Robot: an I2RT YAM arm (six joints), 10 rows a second.
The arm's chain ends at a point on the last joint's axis. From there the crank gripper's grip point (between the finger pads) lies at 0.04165 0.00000 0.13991 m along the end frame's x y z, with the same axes.
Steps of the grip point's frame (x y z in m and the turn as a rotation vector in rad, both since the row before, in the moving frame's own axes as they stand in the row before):
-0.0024, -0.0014, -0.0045, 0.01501, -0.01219, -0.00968
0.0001, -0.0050, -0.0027, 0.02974, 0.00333, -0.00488
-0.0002, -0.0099, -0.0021, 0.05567, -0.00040, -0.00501
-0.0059, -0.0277, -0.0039, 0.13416, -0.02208, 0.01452
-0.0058, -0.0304, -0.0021, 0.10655, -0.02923, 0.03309
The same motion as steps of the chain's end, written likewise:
-0.0007, 0.0011, -0.0050, 0.01501, -0.01219, -0.00968
-0.0004, -0.0006, -0.0025, 0.02974, 0.00333, -0.00488
-0.0001, -0.0019, -0.0019, 0.05567, -0.00040, -0.00501
-0.0029, -0.0095, -0.0036, 0.13416, -0.02208, 0.01452
-0.0019, -0.0168, -0.0025, 0.10655, -0.02923, 0.03309

